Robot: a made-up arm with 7 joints. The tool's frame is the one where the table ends. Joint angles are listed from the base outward.
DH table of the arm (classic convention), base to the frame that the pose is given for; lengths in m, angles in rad. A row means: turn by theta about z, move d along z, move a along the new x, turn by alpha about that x. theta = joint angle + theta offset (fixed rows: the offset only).
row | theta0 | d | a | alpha
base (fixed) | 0 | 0.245 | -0.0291 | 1.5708
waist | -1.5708 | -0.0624 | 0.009 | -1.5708
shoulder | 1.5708 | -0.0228 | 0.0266 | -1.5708
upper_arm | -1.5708 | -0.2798 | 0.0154 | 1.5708
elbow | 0 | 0.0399 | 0.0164 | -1.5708
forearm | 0 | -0.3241 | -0.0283 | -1.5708
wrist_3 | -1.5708 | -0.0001 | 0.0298 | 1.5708
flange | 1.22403 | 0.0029 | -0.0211 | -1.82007
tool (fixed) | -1.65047 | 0.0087 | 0 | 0
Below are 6 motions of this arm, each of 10 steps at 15 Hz.
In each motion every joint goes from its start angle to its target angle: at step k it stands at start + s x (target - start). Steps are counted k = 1, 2, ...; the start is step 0. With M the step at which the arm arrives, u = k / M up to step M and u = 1 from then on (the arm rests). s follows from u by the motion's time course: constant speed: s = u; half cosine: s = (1 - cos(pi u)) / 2; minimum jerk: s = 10 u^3 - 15 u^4 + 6 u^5.
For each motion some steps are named. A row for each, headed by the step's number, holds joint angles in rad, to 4 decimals.
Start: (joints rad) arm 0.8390 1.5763 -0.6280 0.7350 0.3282 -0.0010 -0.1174
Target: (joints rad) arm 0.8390 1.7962 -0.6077 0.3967 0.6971 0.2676 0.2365
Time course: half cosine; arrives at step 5
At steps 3, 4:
3: 0.8390 1.7202 -0.6147 0.5136 0.5696 0.1748 0.1142
4: 0.8390 1.7752 -0.6096 0.4290 0.6619 0.2420 0.2027

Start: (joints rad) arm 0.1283 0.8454 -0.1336 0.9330 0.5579 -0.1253 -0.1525
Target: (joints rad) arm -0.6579 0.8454 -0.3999 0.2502 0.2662 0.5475 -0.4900
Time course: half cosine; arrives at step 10
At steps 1, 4, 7, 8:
1: 0.1091 0.8454 -0.1401 0.9163 0.5508 -0.1088 -0.1608
4: -0.1433 0.8454 -0.2256 0.6971 0.4571 0.1071 -0.2691
7: -0.4959 0.8454 -0.3450 0.3909 0.3263 0.4088 -0.4204
8: -0.5828 0.8454 -0.3745 0.3154 0.2941 0.4833 -0.4578

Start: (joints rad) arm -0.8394 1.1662 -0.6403 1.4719 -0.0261 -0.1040 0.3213
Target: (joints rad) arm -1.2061 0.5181 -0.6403 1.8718 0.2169 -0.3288 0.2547
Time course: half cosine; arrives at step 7
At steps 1, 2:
1: -0.8576 1.1341 -0.6403 1.4917 -0.0141 -0.1151 0.3180
2: -0.9084 1.0442 -0.6403 1.5472 0.0196 -0.1463 0.3088

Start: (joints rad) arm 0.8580 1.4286 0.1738 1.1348 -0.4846 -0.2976 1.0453
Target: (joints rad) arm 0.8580 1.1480 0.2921 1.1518 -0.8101 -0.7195 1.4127
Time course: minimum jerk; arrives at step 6
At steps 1, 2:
1: 0.8580 1.4186 0.1780 1.1354 -0.4962 -0.3126 1.0583
2: 0.8580 1.3697 0.1986 1.1384 -0.5529 -0.3861 1.1224

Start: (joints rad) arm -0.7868 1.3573 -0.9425 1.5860 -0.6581 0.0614 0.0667
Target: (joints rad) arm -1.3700 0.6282 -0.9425 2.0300 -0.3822 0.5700 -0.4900
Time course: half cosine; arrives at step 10
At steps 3, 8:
3: -0.9070 1.2070 -0.9425 1.6775 -0.6012 0.1662 -0.0480
8: -1.3143 0.6978 -0.9425 1.9876 -0.4085 0.5214 -0.4368

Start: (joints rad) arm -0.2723 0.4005 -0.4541 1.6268 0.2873 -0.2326 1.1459
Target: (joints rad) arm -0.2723 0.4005 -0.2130 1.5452 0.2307 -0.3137 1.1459
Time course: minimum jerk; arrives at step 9
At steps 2, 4, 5, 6, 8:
2: -0.2723 0.4005 -0.4357 1.6206 0.2830 -0.2388 1.1459
4: -0.2723 0.4005 -0.3585 1.5944 0.2648 -0.2648 1.1459
5: -0.2723 0.4005 -0.3086 1.5776 0.2532 -0.2815 1.1459
6: -0.2723 0.4005 -0.2636 1.5623 0.2426 -0.2967 1.1459
8: -0.2723 0.4005 -0.2158 1.5461 0.2314 -0.3128 1.1459

